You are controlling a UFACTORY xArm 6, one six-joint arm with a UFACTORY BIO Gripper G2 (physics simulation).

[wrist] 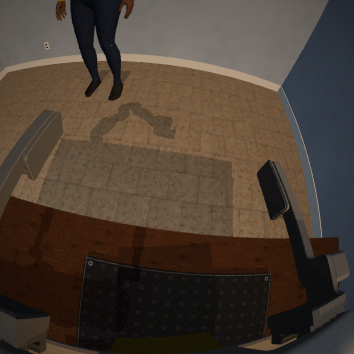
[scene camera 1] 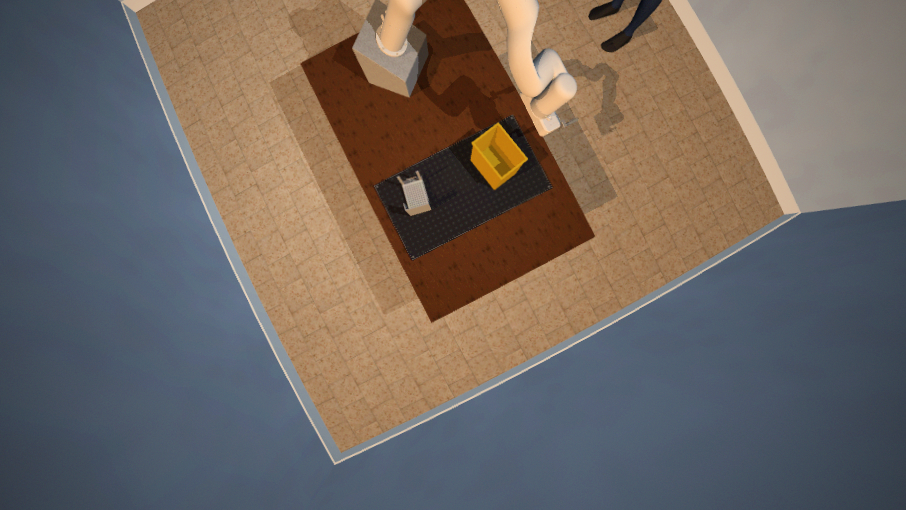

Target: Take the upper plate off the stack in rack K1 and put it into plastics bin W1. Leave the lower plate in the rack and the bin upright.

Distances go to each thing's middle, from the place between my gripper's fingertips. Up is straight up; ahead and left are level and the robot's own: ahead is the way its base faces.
Scene:
The yellow plastics bin W1 (scene camera 1: 497, 157) is 8 cm ahead of my hand, 27 cm to the right of it and 16 cm below it.

